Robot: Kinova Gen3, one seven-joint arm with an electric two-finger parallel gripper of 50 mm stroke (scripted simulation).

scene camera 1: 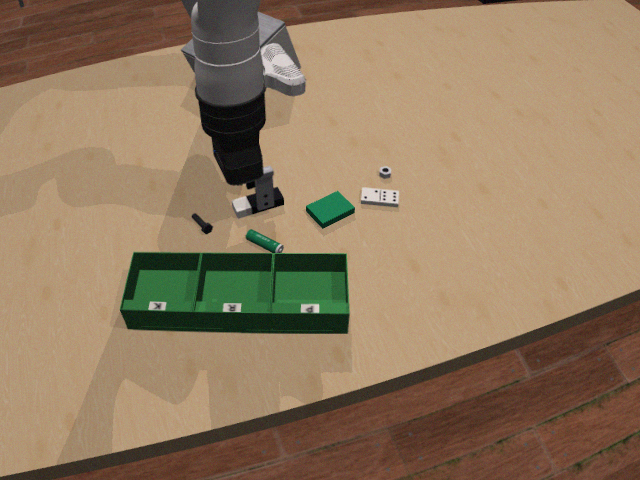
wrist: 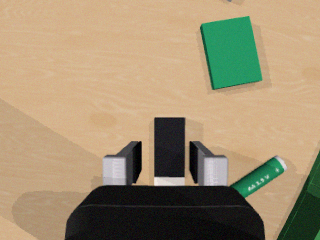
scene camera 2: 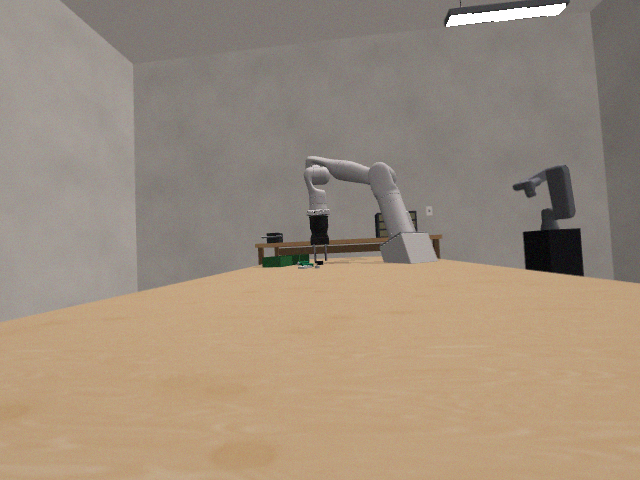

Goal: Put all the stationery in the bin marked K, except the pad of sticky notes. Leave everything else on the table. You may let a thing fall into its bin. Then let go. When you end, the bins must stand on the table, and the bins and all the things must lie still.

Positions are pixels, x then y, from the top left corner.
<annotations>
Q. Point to a green battery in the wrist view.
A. At 262, 175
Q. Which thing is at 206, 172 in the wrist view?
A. My gripper.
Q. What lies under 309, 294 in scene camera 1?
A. A green bin.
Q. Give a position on a black-and-white eraser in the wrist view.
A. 169, 132
</annotations>
